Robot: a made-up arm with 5 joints.
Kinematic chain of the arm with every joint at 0, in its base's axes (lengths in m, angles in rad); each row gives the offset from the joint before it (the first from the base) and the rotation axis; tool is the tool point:
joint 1: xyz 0 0 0.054 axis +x
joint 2: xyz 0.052 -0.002 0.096 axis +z
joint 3: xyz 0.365 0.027 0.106 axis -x
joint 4: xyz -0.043 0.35 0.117 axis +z
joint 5: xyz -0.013 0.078 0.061 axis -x
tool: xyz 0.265 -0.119 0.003
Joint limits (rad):
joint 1: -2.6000..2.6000
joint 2: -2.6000..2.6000
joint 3: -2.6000..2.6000
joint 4: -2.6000..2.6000
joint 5: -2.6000..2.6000
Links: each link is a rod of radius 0.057 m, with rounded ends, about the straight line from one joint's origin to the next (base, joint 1, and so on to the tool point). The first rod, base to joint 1, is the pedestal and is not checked.
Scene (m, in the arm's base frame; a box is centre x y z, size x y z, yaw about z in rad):
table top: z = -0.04
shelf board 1: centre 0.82 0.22 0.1 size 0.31 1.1 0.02 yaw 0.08
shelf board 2: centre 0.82 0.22 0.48 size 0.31 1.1 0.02 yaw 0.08
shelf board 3: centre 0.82 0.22 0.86 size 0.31 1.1 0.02 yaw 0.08
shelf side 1: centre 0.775 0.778 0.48 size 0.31 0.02 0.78 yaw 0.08
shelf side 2: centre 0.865 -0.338 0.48 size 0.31 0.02 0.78 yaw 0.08
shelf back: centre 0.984 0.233 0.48 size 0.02 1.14 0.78 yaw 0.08
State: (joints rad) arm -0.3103 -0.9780 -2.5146 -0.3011 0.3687
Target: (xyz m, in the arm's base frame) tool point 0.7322 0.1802 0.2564
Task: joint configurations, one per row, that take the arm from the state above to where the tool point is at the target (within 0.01 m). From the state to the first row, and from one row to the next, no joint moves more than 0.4 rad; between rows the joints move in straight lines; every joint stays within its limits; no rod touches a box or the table.
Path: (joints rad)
1: -0.2616 -1.0258 -2.3052 0.0294 0.1870
2: -0.2128 -1.0735 -2.0959 0.3598 0.0053
3: -0.1641 -1.1213 -1.8865 0.6903 -0.1763
4: -0.1153 -1.1690 -1.6772 1.0207 -0.3580
5: -0.0666 -1.2168 -1.4678 1.3512 -0.5397
6: -0.0426 -1.1789 -1.1423 1.6009 -0.7120
7: -0.0185 -1.1410 -0.8167 1.8507 -0.8843
8: 0.0055 -1.1032 -0.4912 2.1005 -1.0566
9: 0.0296 -1.0653 -0.1656 2.3502 -1.2289
10: 0.0536 -1.0275 0.1600 2.6000 -1.4012
11: -0.0628 -1.0133 0.1320 2.3154 -1.2207
12: -0.1793 -0.9991 0.1040 2.0308 -1.0401
13: -0.2958 -0.9850 0.0760 1.7462 -0.8596

